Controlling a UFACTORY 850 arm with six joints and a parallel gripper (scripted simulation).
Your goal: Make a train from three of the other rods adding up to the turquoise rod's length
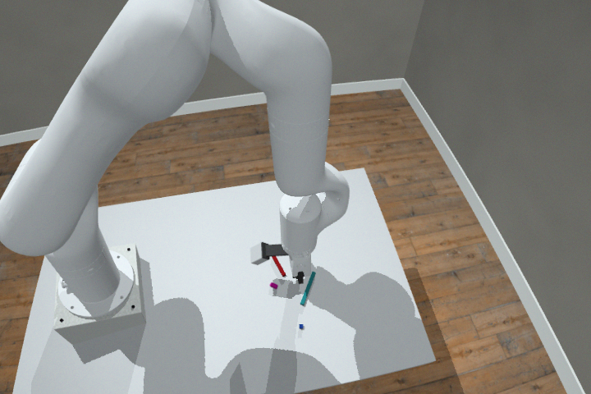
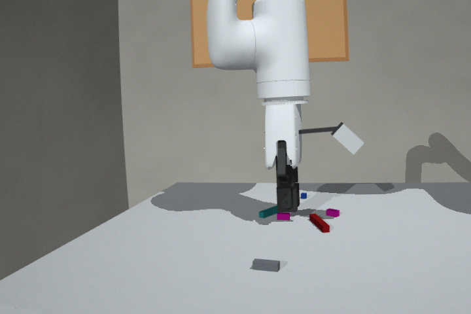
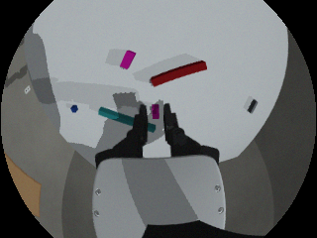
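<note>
My gripper is now 5 cm to the left of the turquoise rod, 3 cm above it and 1 cm short of it. Round my hand: grey rod (20 cm to the left, 5 cm ahead, 3 cm below); then blue rod (14 cm to the right, 5 cm behind, 3 cm below); then red rod (4 cm to the left, 4 cm behind, 3 cm below).
</note>
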